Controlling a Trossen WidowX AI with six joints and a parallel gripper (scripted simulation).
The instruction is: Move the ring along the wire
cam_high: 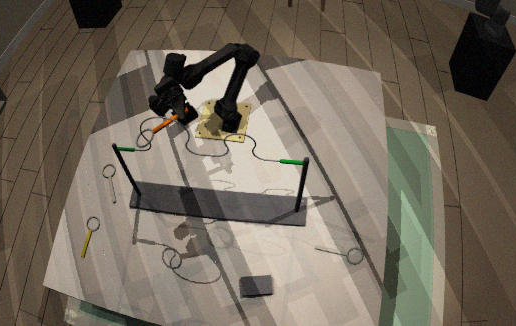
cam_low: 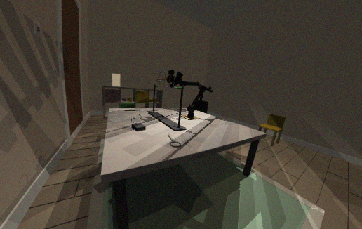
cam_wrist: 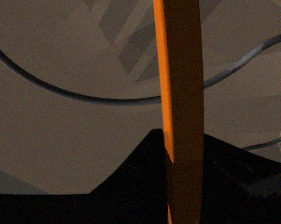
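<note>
Now: the orange-handled ring 3 cm ahead of my gripper tip, 8 cm to the right of it and 3 cm below it. Round my gripper tip: yellow-handled ring: 29 cm ahead, 41 cm to the right, 44 cm below; then dark block: 31 cm ahead, 27 cm to the left, 43 cm below.
</note>
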